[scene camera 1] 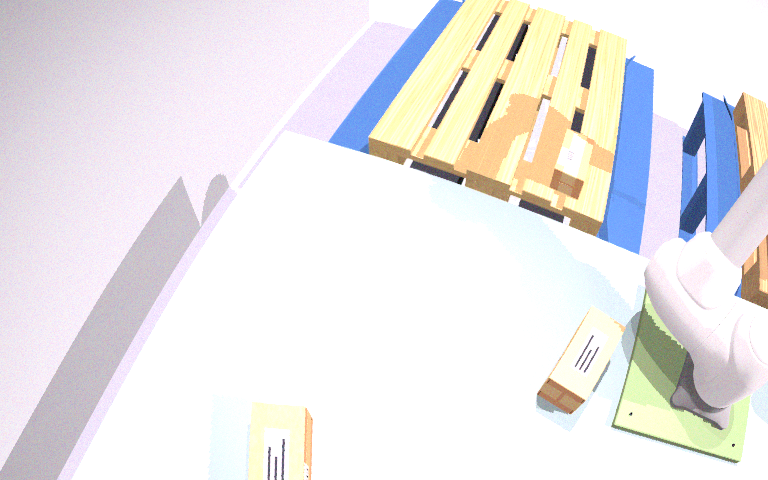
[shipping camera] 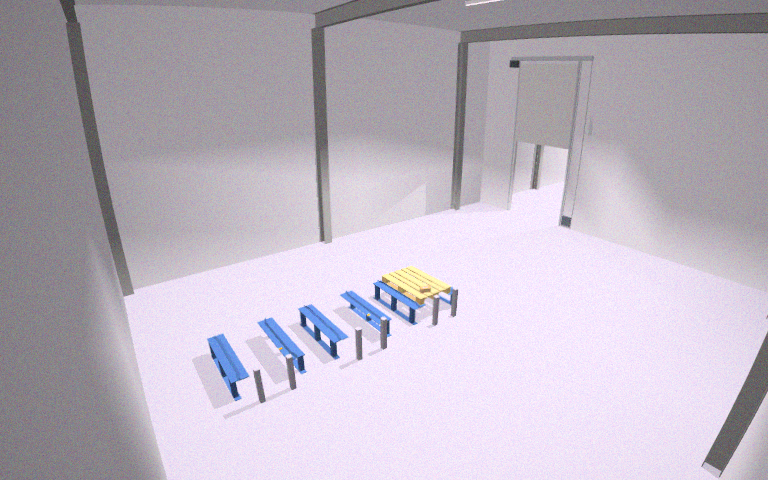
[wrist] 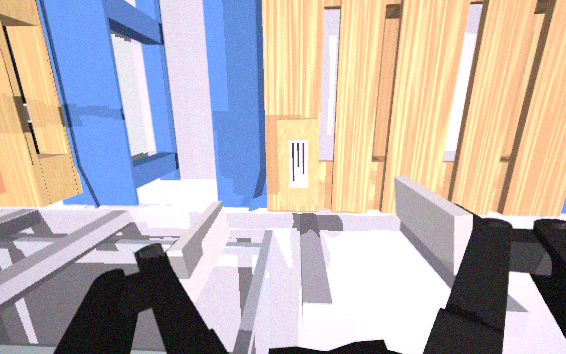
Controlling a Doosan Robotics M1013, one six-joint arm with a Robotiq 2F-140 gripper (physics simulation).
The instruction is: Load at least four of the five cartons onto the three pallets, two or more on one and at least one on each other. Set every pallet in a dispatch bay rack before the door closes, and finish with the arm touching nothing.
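Places are measured from the arm's base along level axes (x ahead, y left, z up), in metres.
Where they show: gripper, fingertip midpoint: [wrist: 307, 207]; arm's base, origin of the base link: [scene camera 1: 706, 384].
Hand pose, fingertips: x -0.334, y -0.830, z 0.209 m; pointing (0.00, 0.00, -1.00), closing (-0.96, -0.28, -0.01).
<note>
Each offset is from my fingertips to the top centre of the thing.
My gripper [wrist: 307, 207] is open and empty in the wrist view. A carton {dx -0.002, dy +0.052, dz -0.400 m} [wrist: 298, 165] with a lined label lies beyond the fingers on the left front corner of a pallet [wrist: 360, 100] [scene camera 1: 758, 130]. Another carton {dx +0.916, dy +0.179, dz -0.396 m} [scene camera 1: 574, 155] lies on the right front corner of a second pallet [scene camera 1: 413, 107] [wrist: 60, 177]. Two more cartons stand on the white table: one carton {dx +0.681, dy +0.933, dz -0.127 m} [scene camera 1: 583, 359] by the green base plate, another carton {dx +1.087, dy +1.416, dz -0.136 m} [scene camera 1: 274, 447] at the bottom edge. In the shipping view, a third pallet [shipping camera: 402, 277] sits in the rightmost rack bay, bearing a carton [shipping camera: 424, 289].
The arm [scene camera 1: 702, 294] stands on a green plate [scene camera 1: 679, 430]. Blue rails [scene camera 1: 628, 158] [wrist: 235, 125] flank the loading pallets. In the shipping view, two other bays of blue rails [shipping camera: 322, 322] bear no pallet. Grey posts [shipping camera: 358, 344] stand before the bays. The door [shipping camera: 546, 104] is partly lowered.
</note>
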